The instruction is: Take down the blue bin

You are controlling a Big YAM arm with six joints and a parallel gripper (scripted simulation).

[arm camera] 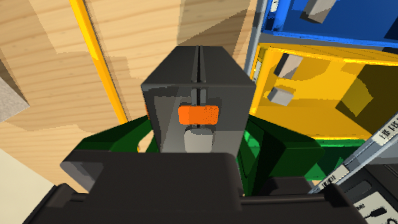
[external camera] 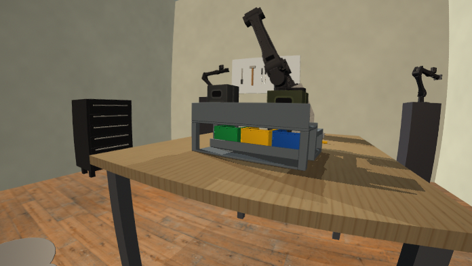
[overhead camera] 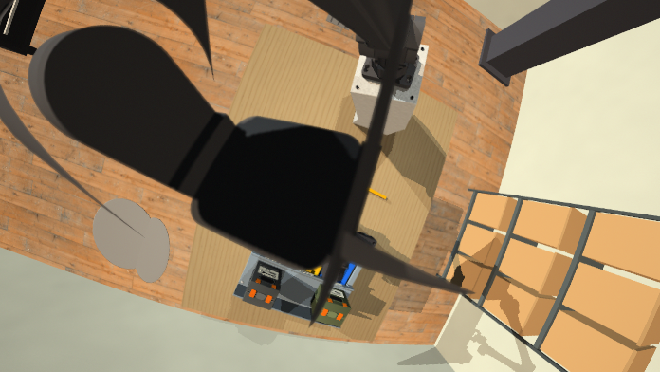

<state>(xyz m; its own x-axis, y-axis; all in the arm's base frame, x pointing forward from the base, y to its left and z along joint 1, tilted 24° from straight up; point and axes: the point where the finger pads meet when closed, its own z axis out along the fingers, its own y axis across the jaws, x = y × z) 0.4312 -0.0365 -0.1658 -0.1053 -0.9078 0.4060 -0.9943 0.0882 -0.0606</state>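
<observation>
My hand is 3 cm above the grey case. From my hand the other things lie so: yellow rod 15 cm behind, 2 cm to the left, 9 cm below; green bin 15 cm ahead, 13 cm to the right, 5 cm below; yellow bin 16 cm ahead, 1 cm to the right, 5 cm below.
</observation>
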